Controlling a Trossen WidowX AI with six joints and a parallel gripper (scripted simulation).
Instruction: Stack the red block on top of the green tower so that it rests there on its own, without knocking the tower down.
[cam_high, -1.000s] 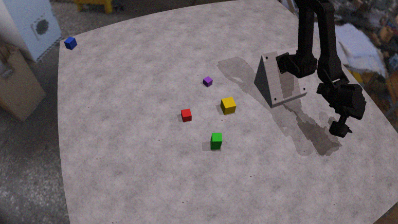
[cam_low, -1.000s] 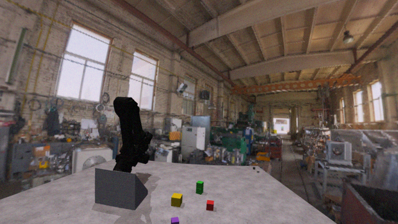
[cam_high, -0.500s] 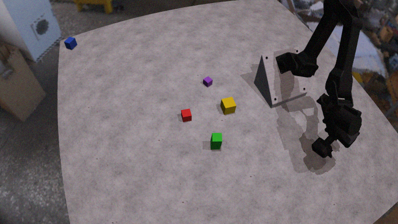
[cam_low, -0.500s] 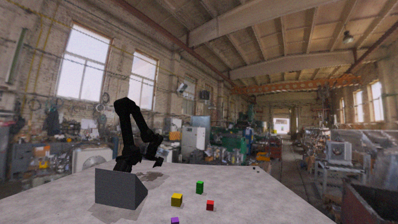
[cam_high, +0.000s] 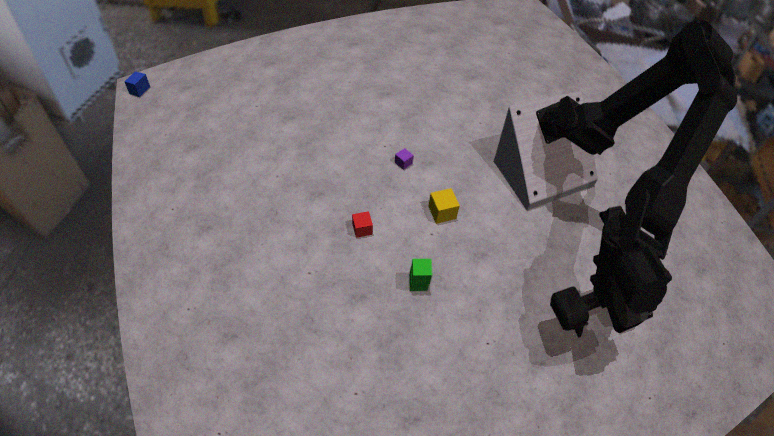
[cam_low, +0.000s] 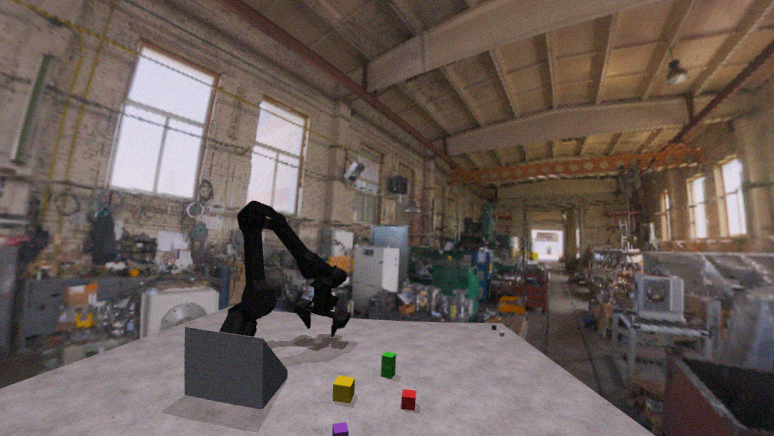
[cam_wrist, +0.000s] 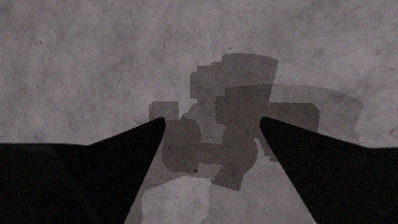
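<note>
Right now my gripper tip is 360 mm to the left of the red block, 250 mm short of it and 10 mm above it. The rest, counted from my gripper tip: yellow block: 330 mm to the right, 110 mm ahead, 10 mm below; blue block: 990 mm to the right, 580 mm ahead, 10 mm below; small purple block: 460 mm to the right, 120 mm ahead, 20 mm below.
</note>
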